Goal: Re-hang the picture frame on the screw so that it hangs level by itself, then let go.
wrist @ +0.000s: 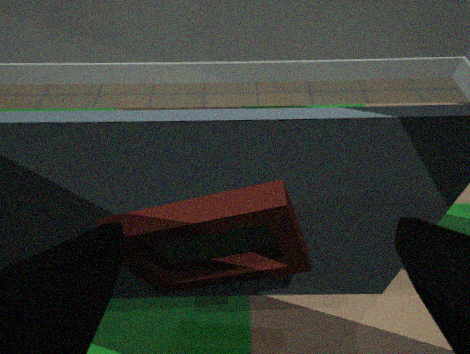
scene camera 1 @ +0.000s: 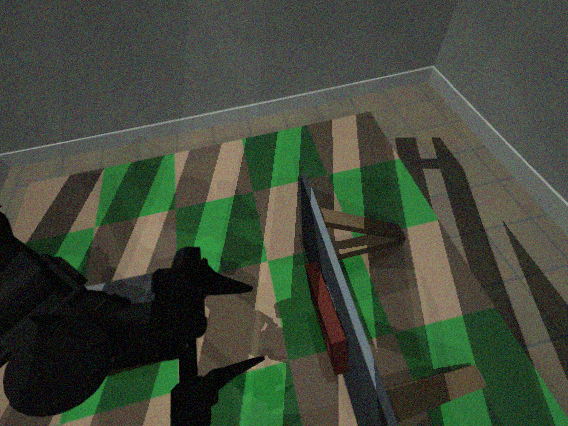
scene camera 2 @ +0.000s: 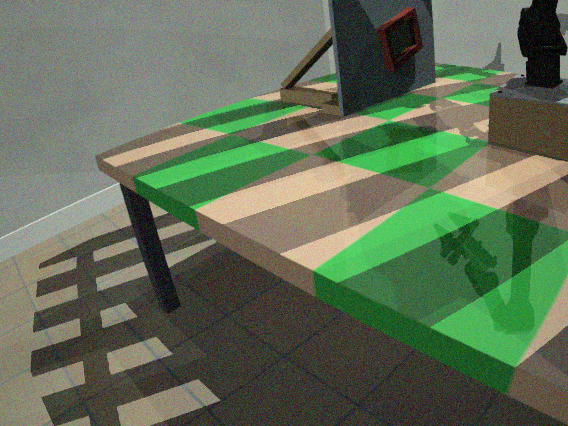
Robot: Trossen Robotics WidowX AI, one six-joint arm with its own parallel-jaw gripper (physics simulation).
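The red picture frame is against the front face of the upright grey panel. It is tilted, with its right end higher in the wrist view. The screw cannot be made out in any view. My gripper is open and empty, in front of the panel and apart from the frame. In the wrist view the left fingertip overlaps the frame's left end, and the right fingertip is well to the right of the frame. The gripper itself does not show in scene camera 2.
Wooden braces stand behind the panel, with another wooden foot near its closer end. The arm's base stands on a wooden block facing the panel. Shadows and stripes of light cross the green and tan table.
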